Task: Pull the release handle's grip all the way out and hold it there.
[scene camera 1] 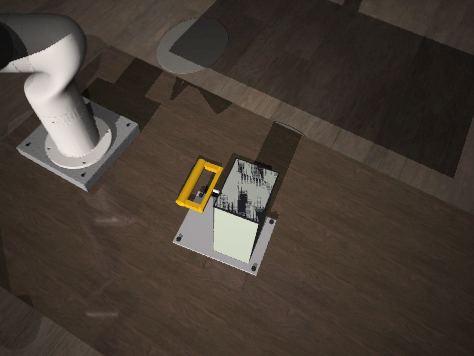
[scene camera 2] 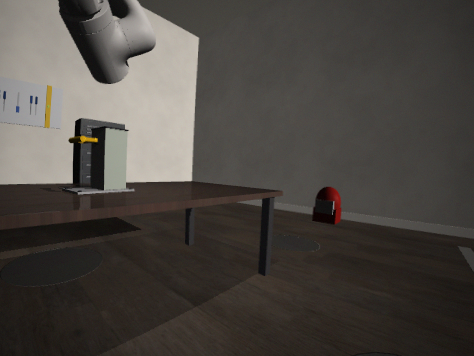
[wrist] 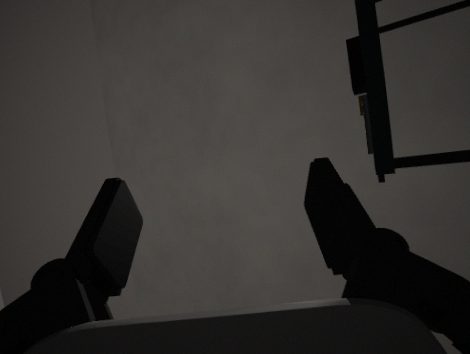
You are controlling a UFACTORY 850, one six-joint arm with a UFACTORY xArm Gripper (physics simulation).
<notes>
I see my gripper (wrist: 220, 190) and a base plate (scene camera 1: 196, 233).
</notes>
